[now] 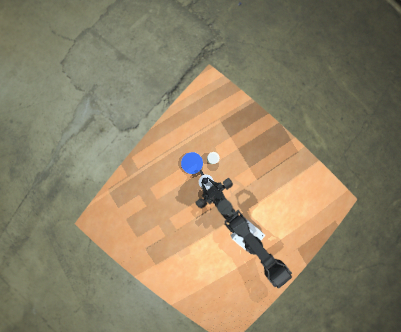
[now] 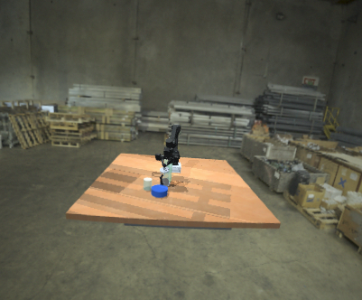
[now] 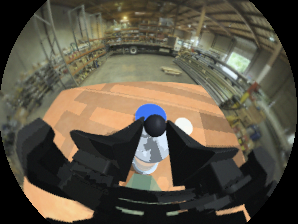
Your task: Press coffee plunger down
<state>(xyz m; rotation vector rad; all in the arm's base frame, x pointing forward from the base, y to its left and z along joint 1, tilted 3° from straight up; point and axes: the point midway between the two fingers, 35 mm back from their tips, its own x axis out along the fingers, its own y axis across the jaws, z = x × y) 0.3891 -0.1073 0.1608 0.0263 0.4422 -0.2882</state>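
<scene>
Right now the coffee press is 9 cm below my gripper tip and 2 cm behind it.
</scene>
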